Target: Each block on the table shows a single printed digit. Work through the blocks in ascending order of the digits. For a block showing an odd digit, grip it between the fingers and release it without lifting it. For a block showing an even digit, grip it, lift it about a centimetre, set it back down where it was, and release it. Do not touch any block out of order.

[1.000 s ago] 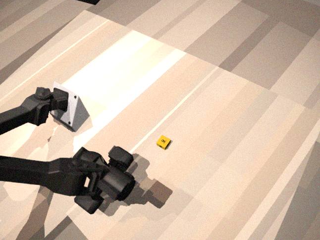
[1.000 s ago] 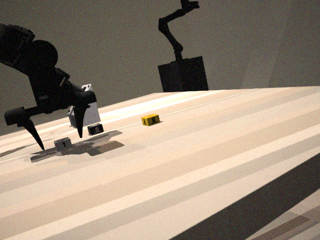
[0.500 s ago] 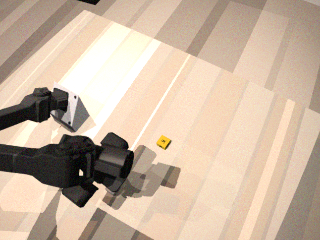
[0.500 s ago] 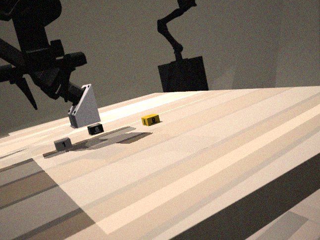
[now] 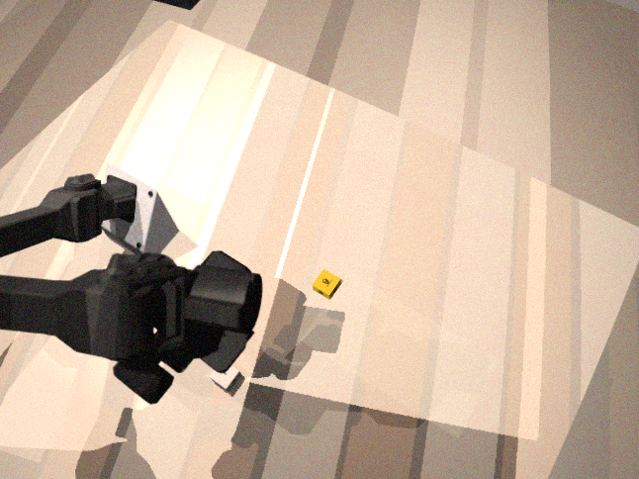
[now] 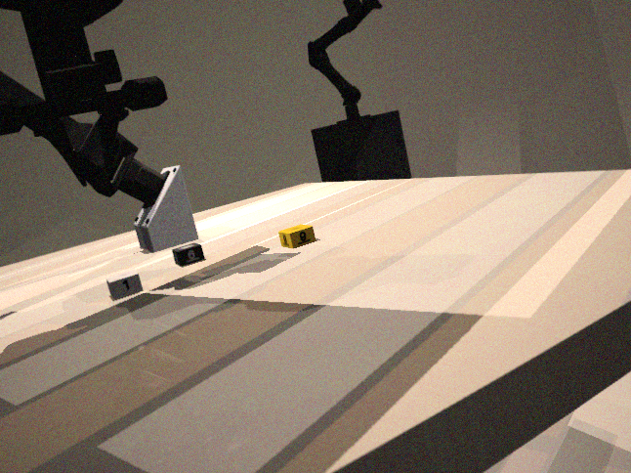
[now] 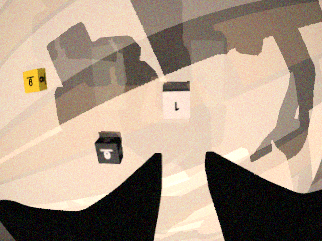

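Right now my gripper tip is 120 mm above the dark block, 90 mm to the right of it and 50 mm past it. Round my gripper tip: yellow block (190 mm to the left, 120 mm below, 70 mm ahead); white block (120 mm below, 10 mm ahead).
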